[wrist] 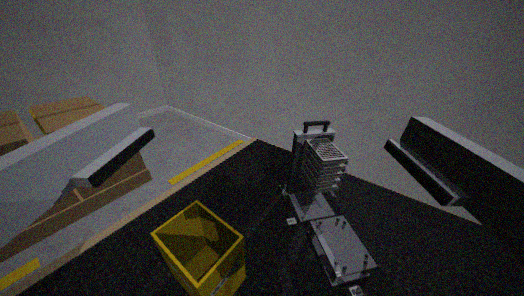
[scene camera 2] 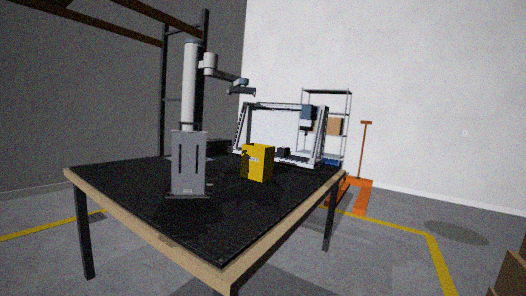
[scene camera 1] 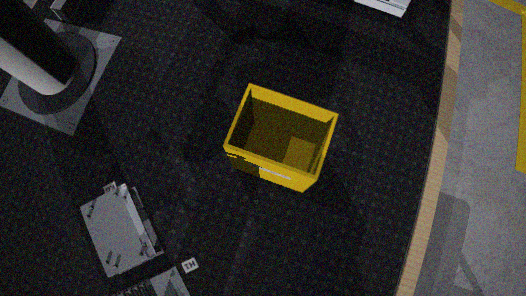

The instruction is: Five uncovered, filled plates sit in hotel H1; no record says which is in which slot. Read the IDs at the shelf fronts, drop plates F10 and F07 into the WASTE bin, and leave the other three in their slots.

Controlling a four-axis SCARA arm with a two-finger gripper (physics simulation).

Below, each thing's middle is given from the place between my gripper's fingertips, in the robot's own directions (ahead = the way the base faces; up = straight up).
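Upright tower [scene camera 2: 188, 179]: from my hand, 48 cm to the right, 11 cm ahead, 37 cm below.
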